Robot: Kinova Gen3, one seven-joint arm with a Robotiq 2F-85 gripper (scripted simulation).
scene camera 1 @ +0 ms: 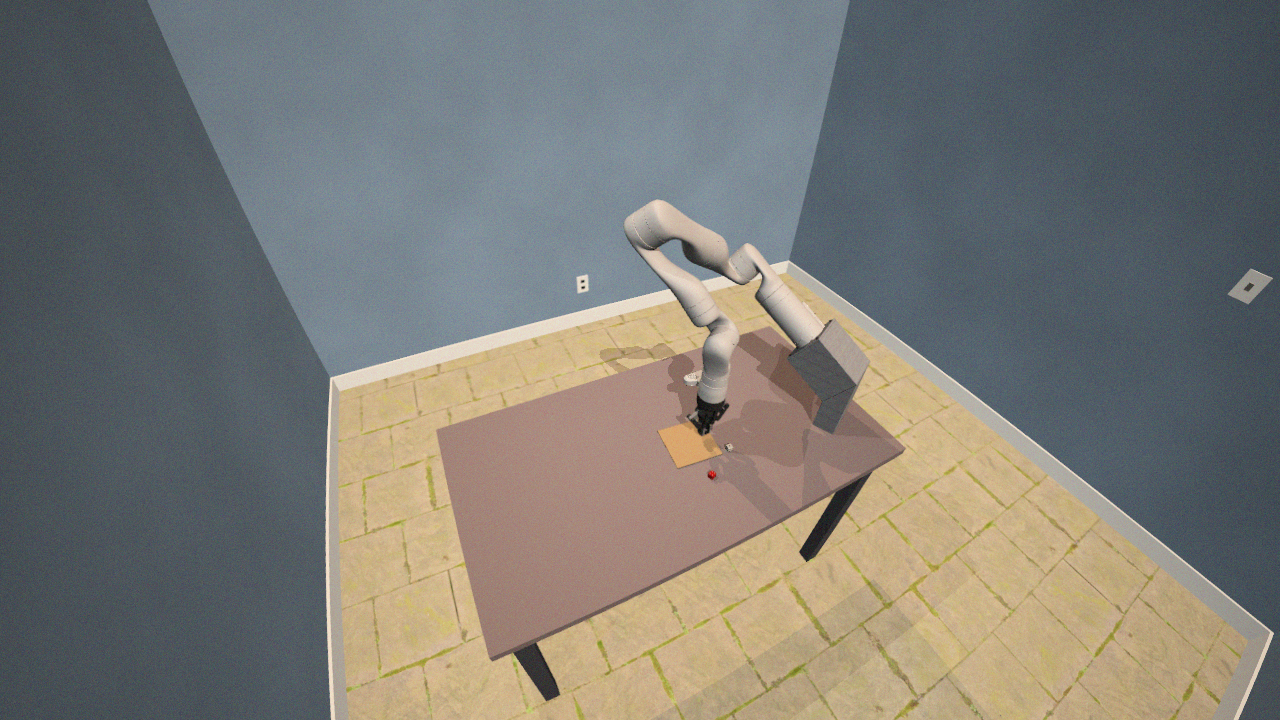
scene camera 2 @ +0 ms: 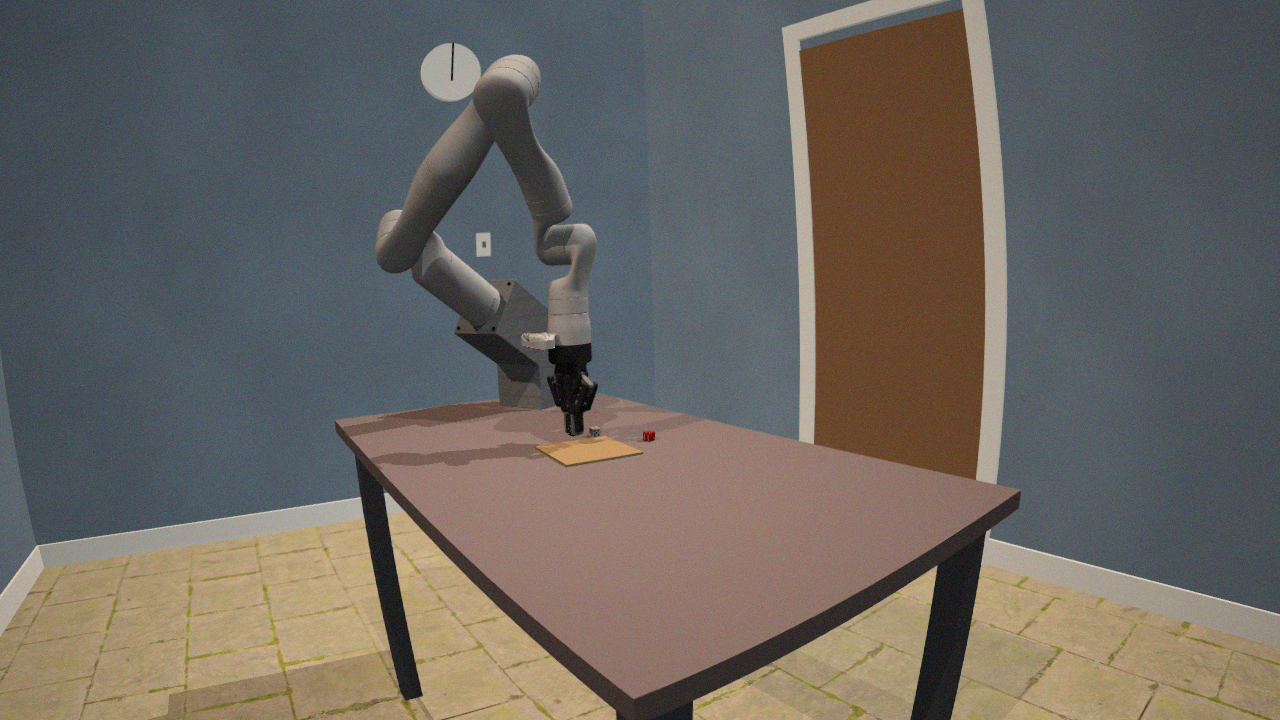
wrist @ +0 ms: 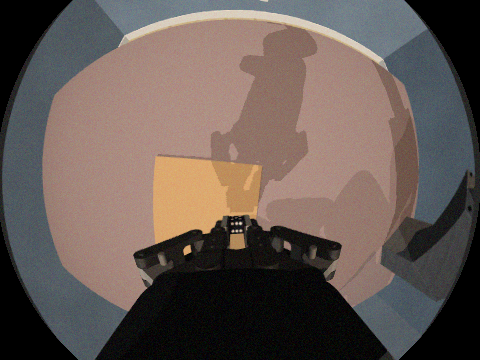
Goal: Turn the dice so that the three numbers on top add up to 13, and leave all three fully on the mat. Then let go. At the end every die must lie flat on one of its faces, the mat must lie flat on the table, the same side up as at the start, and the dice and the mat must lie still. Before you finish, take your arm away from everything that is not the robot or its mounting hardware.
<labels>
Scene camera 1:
my gripper: 704, 432
tan mat: 686, 446
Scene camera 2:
my gripper: 574, 433
tan mat: 572, 453
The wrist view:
my gripper: 236, 223
tan mat: 188, 194
</labels>
